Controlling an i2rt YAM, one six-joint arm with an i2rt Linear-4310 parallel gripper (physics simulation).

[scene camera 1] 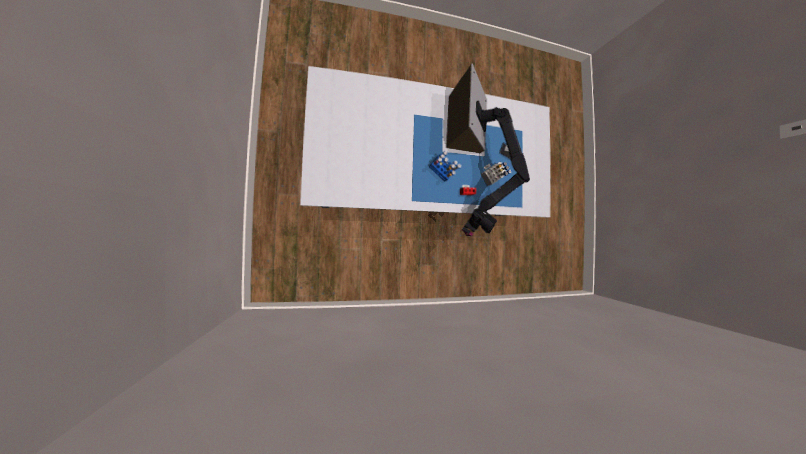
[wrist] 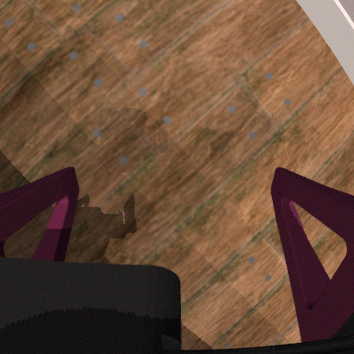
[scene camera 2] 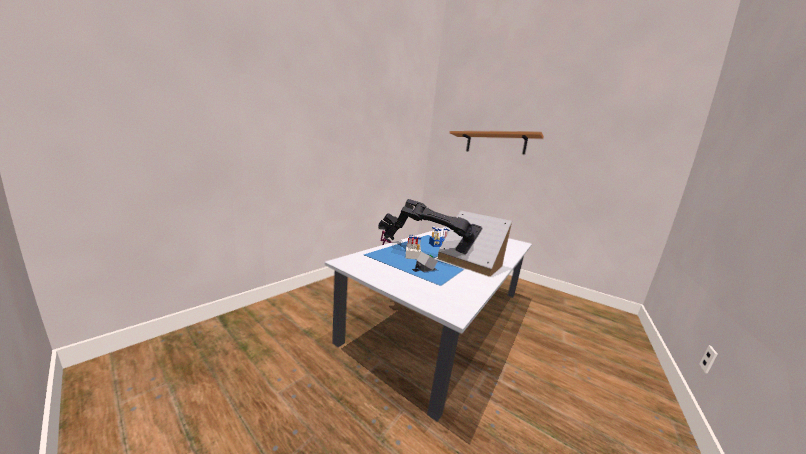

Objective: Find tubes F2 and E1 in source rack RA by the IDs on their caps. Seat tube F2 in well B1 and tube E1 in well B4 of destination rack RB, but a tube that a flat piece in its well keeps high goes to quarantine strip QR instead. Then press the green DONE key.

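Frame: origin at the arm's base, x down, y right, z back, level; centimetres.
Seen in the pictures: gripper, between the fingertips: [scene camera 1: 470,229] [wrist: 174,177] [scene camera 2: 381,244]; arm's base, origin of its link: [scene camera 1: 480,117] [scene camera 2: 469,239].
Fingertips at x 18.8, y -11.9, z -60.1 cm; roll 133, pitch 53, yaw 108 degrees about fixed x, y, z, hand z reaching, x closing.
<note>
Pixels of each thing's top centre, then the offset from my fingertips to it. Level surfaces: height alone.
- whitish rack, centre of its top: [scene camera 2: 413,247] [scene camera 1: 496,172] dx -9.5, dy -7.2, dz +35.2 cm
- small red strip, centre of its top: [scene camera 1: 469,190] dx -9.5, dy +8.6, dz +21.4 cm
- blue mat, height of its surface: dx -4.5 cm
- white table, height of its surface: dx -4.1 cm
- small grey box, centre of its top: [scene camera 2: 428,253] [scene camera 1: 515,146] dx -12.9, dy -16.1, dz +52.3 cm
My gripper [scene camera 1: 467,231] [scene camera 2: 384,237] [wrist: 174,177] is open and empty, with its magenta fingers wide apart. It hangs beyond the table's long edge, above the floor, clear of the racks. A blue rack [scene camera 1: 438,169] [scene camera 2: 434,242] holds several capped tubes. A whitish rack [scene camera 1: 493,175] [scene camera 2: 412,253] also holds several tubes and stands beside the arm. A small red strip [scene camera 1: 468,191] lies near the table edge in the first scene view. The cap IDs and rack labels are too small to read, so I cannot tell F2 or E1. The green key cannot be made out clearly.
The racks stand on a blue mat [scene camera 1: 425,140] [scene camera 2: 389,256] on the white table [scene camera 1: 349,140] [scene camera 2: 462,301]. A small grey box [scene camera 1: 504,149] [scene camera 2: 426,261] sits near the whitish rack. The arm is mounted on a large sloped block [scene camera 1: 465,107] [scene camera 2: 490,231]. A wall shelf [scene camera 2: 496,134] is behind.
</note>
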